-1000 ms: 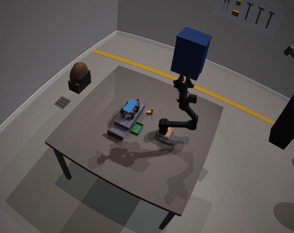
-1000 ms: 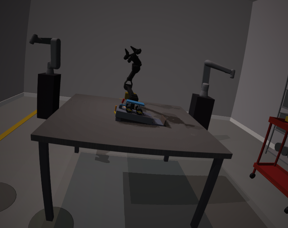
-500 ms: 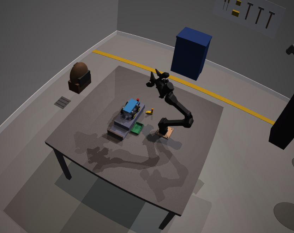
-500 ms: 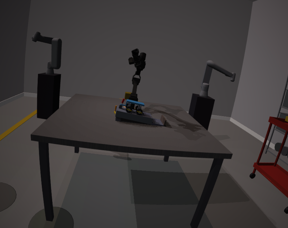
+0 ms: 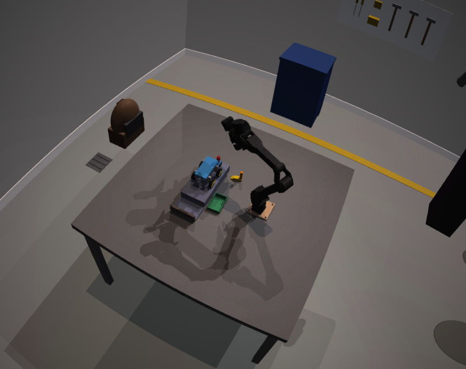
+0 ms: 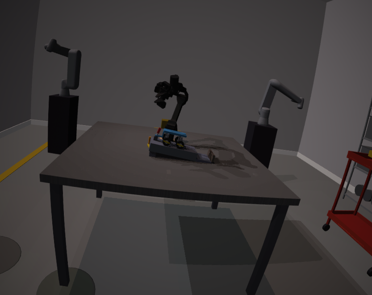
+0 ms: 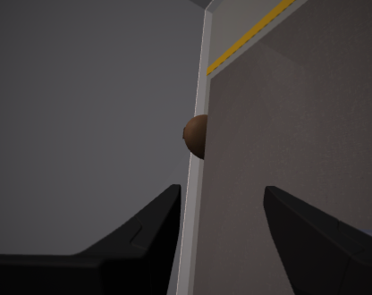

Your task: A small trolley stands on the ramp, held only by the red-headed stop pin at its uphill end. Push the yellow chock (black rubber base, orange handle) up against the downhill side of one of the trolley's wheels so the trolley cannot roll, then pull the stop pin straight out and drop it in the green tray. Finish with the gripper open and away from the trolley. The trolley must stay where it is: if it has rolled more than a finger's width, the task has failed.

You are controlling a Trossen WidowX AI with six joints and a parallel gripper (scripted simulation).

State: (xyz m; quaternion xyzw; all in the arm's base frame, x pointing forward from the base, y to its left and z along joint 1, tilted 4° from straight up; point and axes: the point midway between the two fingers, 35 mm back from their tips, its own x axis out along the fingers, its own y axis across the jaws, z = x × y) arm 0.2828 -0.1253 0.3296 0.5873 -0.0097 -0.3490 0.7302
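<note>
Right now the yellow chock is 310 mm below my gripper tip and 100 mm behind it. Also, from my gripper tip: grey ramp (290 mm below, 150 mm to the left, 20 mm ahead); red-headed stop pin (210 mm below, 40 mm to the left, 10 mm ahead); blue trolley (220 mm below, 150 mm to the left, 20 mm ahead).
</note>
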